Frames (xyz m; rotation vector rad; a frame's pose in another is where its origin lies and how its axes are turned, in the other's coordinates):
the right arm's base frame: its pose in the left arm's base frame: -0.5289 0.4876 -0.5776 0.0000 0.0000 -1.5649
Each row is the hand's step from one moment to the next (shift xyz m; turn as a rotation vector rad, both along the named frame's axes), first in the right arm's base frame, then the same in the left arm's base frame.
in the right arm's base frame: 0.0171 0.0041 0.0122 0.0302 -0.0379 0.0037
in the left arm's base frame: 0.0042 -0.0171 0.0122 -0.0377 -0.0304 0.0037
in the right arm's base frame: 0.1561 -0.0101 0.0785 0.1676 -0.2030 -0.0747
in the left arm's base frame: -0.0092 -0.1562 0.0785 -0.2020 -0.1688 -0.0747
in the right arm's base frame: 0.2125 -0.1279 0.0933 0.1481 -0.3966 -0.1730
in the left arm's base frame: -0.1266 -0.2133 0.0933 -0.3957 -0.1504 -0.1730
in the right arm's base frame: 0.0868 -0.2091 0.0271 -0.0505 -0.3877 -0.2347
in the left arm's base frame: -0.2086 -0.0880 0.0271 -0.3880 0.0482 -0.2347
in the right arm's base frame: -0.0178 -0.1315 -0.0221 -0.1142 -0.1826 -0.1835
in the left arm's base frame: -0.1316 0.0170 -0.0221 -0.1833 0.1131 -0.1835
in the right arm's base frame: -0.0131 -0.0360 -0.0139 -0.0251 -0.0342 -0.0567
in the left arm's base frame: -0.0361 0.0129 -0.0139 -0.0343 0.0249 -0.0567
